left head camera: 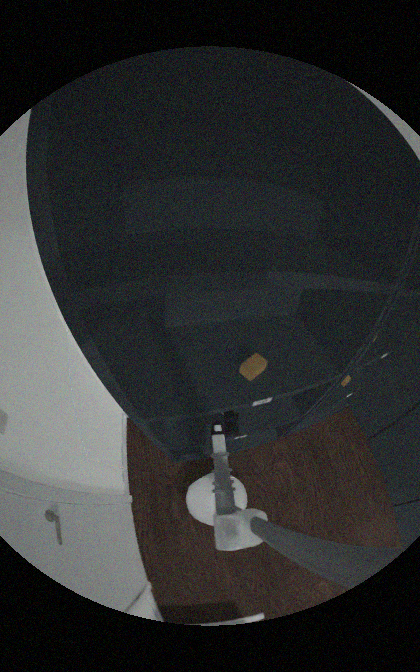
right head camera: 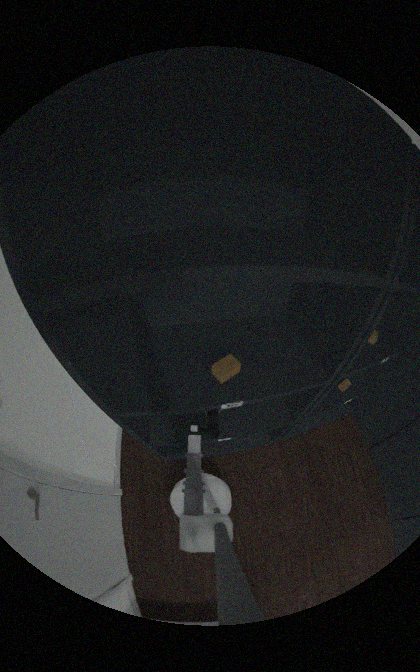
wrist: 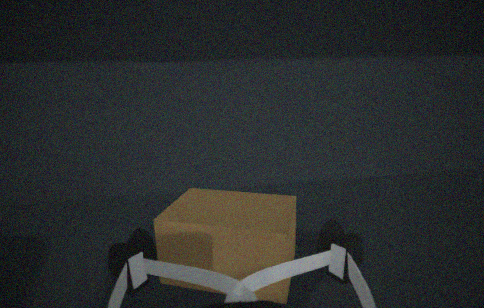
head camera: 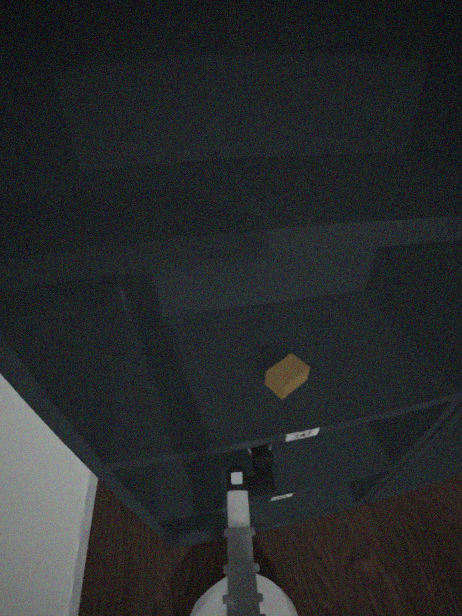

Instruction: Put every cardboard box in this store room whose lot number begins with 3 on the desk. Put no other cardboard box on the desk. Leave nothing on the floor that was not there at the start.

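Places are measured from the robot's base along level axes (x ahead, y left, z up), in metres.
Where they show: gripper, fingertip midpoint: (wrist: 237,246).
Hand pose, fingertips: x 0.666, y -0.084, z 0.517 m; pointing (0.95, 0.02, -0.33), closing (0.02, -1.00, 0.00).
Note:
Each offset is from my fingertips to the top centre of the thing. "spot": to the spot under its first point.
A cardboard box @(dy -0.051, dx -0.161, dz +0.496 m) (head camera: 287,376) (left head camera: 253,367) (right head camera: 226,369) lies on a shelf board of the dark shelf unit (head camera: 55,412), behind a white label. No lot number is readable on it. In the wrist view a cardboard box @(dy +0.005, dx -0.011, dz +0.039 m) (wrist: 225,240) sits between and beyond the finger pads, slightly left of centre, with its top and a plain front showing; I cannot tell whether it is the same box. My gripper (head camera: 260,448) (wrist: 237,246) is open, with space beside the box at the right pad. In the head view its fingertips are at the shelf board's front edge, partly hidden. The desk does not show.
Smaller-looking cardboard boxes show in the neighbouring bay, one lower (left head camera: 346,381) (right head camera: 344,385) and one higher (right head camera: 373,337). White labels @(spot: dy -0.064, dx -0.294, dz +0.433 m) (head camera: 302,434) @(spot: dy -0.063, dx -0.294, dz -0.017 m) (head camera: 281,496) mark the shelf edges. A pale wall (head camera: 35,480) stands close at the left. A door handle (left head camera: 51,516) shows lower left.

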